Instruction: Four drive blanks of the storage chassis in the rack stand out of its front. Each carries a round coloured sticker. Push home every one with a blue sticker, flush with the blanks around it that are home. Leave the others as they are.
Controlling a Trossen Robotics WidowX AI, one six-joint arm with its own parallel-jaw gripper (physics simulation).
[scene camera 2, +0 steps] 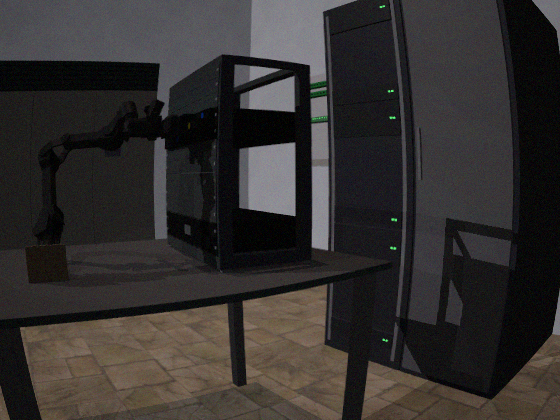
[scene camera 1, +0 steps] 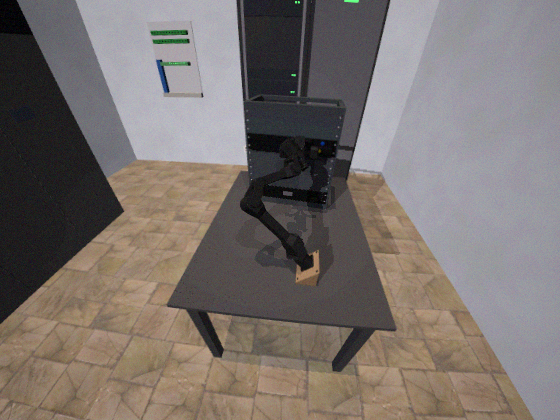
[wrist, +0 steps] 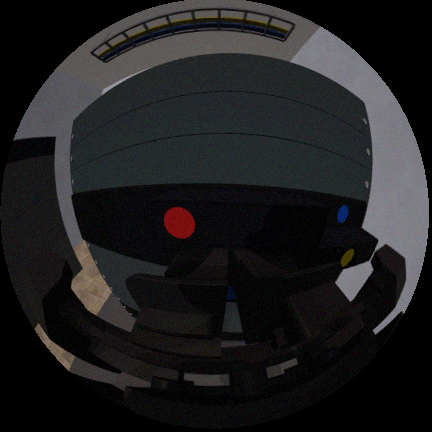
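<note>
The chassis is the dark band in the rack (scene camera 1: 295,119) (scene camera 2: 227,165). In the wrist view a red sticker (wrist: 179,222) is on the upper left blank. A blue sticker (wrist: 343,214) (scene camera 2: 202,115) (scene camera 1: 322,143) is at the upper right; its blank lies further back than the one below, but exact flushness is unclear. The blank with the yellow sticker (wrist: 347,257) (scene camera 2: 189,126) (scene camera 1: 319,150) stands out below it. Another blue sticker (wrist: 230,293) shows partly between the finger shapes; its blank's depth is hidden. My gripper (wrist: 226,242) (scene camera 2: 164,131) is shut and empty, its tips at the chassis front; contact is unclear.
The rack stands at the far end of the dark table (scene camera 1: 235,280) (scene camera 2: 125,295). Plain grey panels (wrist: 220,112) lie above the chassis. The arm's wooden base block (scene camera 1: 307,277) (scene camera 2: 47,265) is near the front. A tall cabinet (scene camera 2: 365,175) stands behind.
</note>
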